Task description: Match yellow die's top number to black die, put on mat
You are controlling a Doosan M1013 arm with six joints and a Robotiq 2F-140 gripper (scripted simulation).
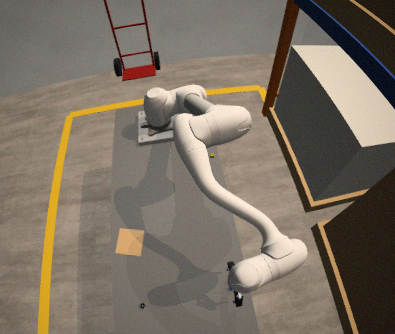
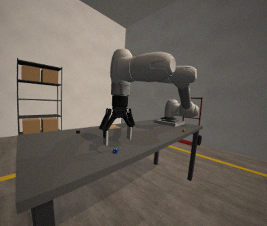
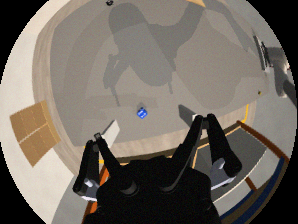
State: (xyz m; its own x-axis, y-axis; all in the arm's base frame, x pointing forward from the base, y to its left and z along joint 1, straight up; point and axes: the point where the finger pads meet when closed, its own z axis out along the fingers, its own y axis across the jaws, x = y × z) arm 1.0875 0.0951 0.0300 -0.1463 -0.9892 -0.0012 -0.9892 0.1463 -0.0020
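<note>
Right now the blue die is 5 cm below my hand and 1 cm ahead of it. Round my hand: tan mat 43 cm to the right, 37 cm behind, 6 cm below; then black die 44 cm to the right, 5 cm below, 3 cm behind; then yellow die 75 cm behind, 15 cm to the left, 5 cm below.
</note>
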